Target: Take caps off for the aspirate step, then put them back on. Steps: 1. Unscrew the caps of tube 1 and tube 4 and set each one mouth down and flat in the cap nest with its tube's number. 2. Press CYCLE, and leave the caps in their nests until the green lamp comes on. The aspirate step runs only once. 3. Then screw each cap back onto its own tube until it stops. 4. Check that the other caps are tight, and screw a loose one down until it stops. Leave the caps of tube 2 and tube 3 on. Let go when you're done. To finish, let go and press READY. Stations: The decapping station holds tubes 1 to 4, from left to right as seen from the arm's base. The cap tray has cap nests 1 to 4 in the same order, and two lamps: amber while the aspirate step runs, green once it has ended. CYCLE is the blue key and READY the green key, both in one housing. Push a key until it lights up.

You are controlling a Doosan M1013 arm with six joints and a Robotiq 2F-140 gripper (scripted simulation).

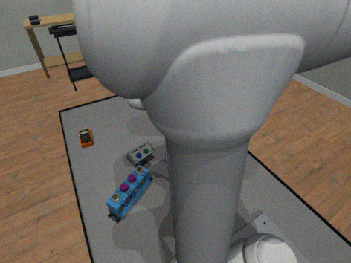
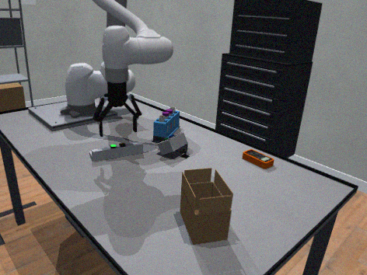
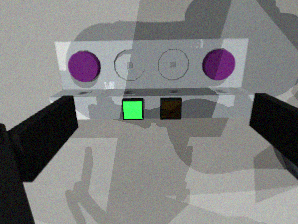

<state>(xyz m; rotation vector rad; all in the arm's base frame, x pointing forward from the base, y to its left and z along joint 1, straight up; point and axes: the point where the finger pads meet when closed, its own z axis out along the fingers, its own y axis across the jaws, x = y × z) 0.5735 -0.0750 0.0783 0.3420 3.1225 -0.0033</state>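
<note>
The purple cap lies 10 cm below my hand, 7 cm to the left of it and 1 cm behind it. The rest, counted from my hand: grey key housing: 20 cm to the left, 11 cm ahead, 5 cm below; then green ready key: 18 cm to the left, 10 cm ahead, 4 cm below; then blue cycle key: 22 cm to the left, 9 cm ahead, 4 cm below.
</note>
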